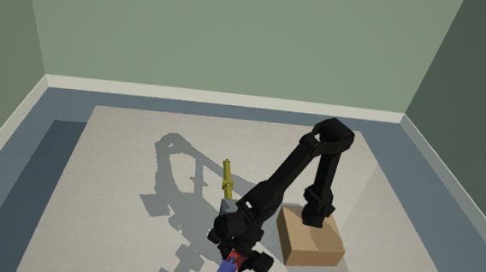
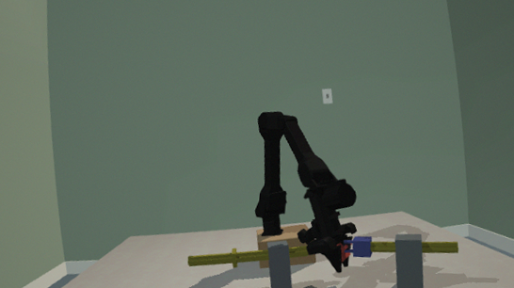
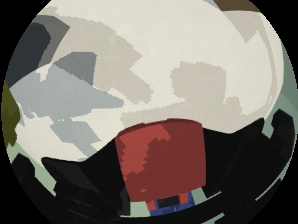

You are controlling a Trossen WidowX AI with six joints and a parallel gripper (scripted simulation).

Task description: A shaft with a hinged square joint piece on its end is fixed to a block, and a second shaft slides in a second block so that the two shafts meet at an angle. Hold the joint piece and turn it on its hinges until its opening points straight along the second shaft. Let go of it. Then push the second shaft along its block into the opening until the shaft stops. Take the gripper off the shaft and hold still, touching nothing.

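The red square joint piece lies 10 mm to the right of my gripper tip and 40 mm above it.
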